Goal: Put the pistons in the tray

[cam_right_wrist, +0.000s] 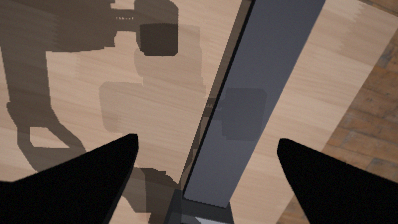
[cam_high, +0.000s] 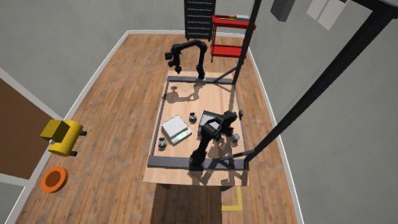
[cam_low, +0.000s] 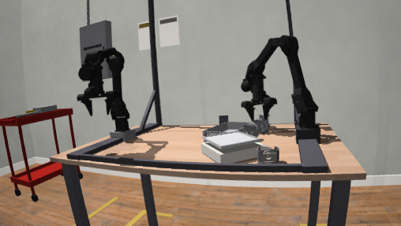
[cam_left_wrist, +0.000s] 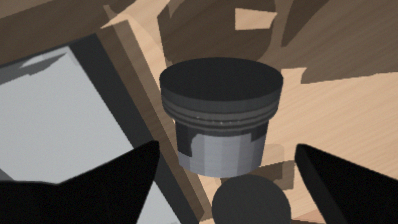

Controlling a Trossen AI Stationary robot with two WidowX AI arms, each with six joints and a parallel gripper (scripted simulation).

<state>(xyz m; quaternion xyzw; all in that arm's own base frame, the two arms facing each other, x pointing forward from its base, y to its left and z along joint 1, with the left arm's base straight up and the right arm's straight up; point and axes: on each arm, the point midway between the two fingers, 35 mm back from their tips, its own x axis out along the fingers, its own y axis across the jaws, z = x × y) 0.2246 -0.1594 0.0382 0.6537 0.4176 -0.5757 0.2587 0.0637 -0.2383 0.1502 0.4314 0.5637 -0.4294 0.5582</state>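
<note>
The scale plate is 350 mm ahead of my left hand, 60 mm to the right of it and 40 mm below it. Also, from my left hand: steel parts tray 150 mm to the right, 90 mm below, 20 mm ahead; then white scale 350 mm ahead, 60 mm below, 50 mm to the right.
</note>
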